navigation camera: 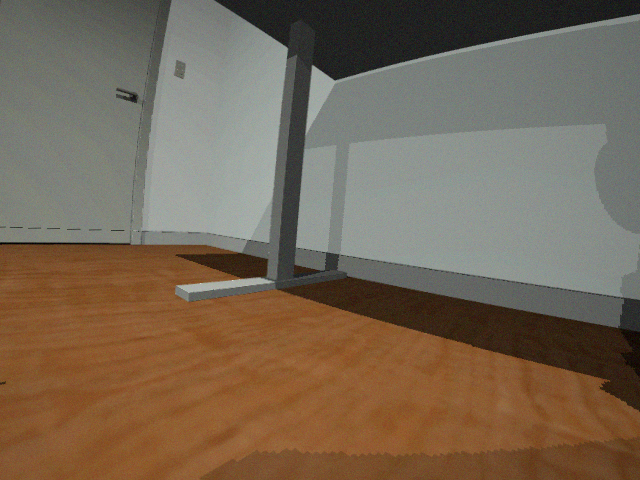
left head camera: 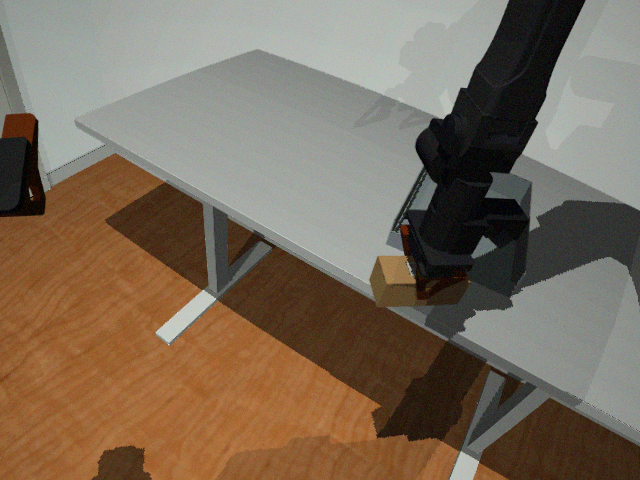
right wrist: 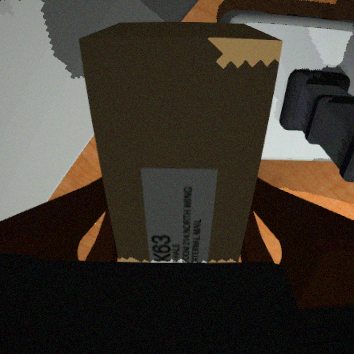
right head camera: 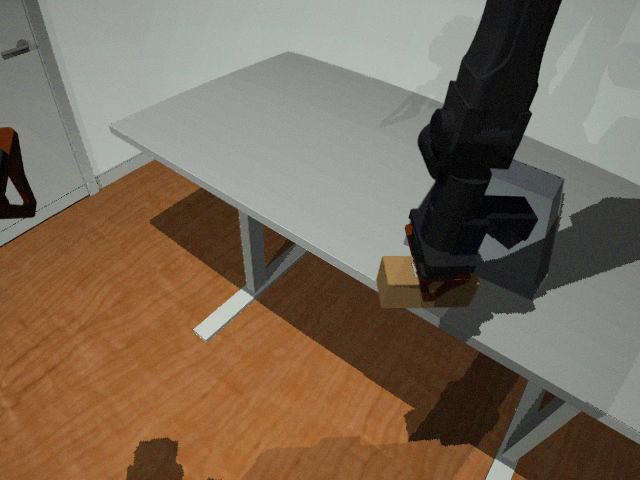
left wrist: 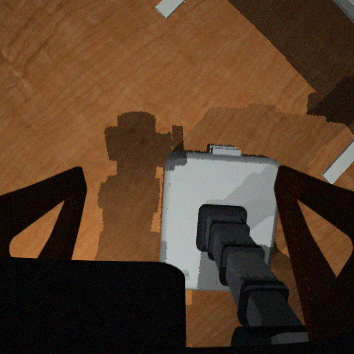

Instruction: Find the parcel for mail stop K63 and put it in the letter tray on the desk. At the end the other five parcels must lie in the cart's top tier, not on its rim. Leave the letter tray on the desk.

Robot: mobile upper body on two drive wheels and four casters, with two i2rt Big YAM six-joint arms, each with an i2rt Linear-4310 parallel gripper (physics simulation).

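Places are measured from the left arm's base along level axes (x left, y back, z up), in centimetres.
Pixels of known places: left gripper, fingertip midpoint: (left wrist: 179, 176); right gripper, fingertip midpoint: (left head camera: 416, 284) (right wrist: 179, 177) (right head camera: 423, 285).
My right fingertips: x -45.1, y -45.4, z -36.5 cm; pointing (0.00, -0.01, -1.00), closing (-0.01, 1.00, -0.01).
Note:
Behind a point stands the place of what it marks.
The K63 parcel (left head camera: 393, 281) @[x -39.9, y -43.2, z -33.1 cm] (right head camera: 400, 283) @[x -40.5, y -43.0, z -33.1 cm] (right wrist: 180, 110) @[x -49.9, y -45.4, z -33.2 cm], a brown box with a white label, is held in my right gripper (right wrist: 179, 177) @[x -45.1, y -45.4, z -36.5 cm], which is shut on it. In the head views the parcel hangs over the desk's near edge, in front of the letter tray. The grey letter tray (left head camera: 522, 227) (right head camera: 553, 227) stands on the desk (left head camera: 232, 129) @[x -17.3, y -103.9, z -46.0 cm] (right head camera: 268, 139) @[x -20.2, y -99.9, z -46.0 cm], partly hidden behind my right arm. My left gripper (left wrist: 179, 176) @[x 0.3, y -34.1, z -13.7 cm] is open and empty, high above the floor; part of it shows at the left edge of the head views. The cart and the other five parcels do not show.
The desk's leg (left head camera: 216, 248) @[x -10.6, y -124.8, z -110.6 cm] (right head camera: 252, 253) @[x -10.5, y -124.7, z -113.5 cm] (navigation camera: 289, 165) @[x -11.0, y -125.3, z -100.9 cm] stands on a floor foot (navigation camera: 222, 288) that sticks out forward. A wall runs behind the desk. A door (right head camera: 31, 129) @[x 105.5, y -184.1, z -88.3 cm] (navigation camera: 67, 129) @[x 119.9, y -166.5, z -77.5 cm] is at the left. The robot's pale base (left wrist: 200, 185) @[x -12.2, y -18.3, z -115.0 cm] shows below my left gripper.

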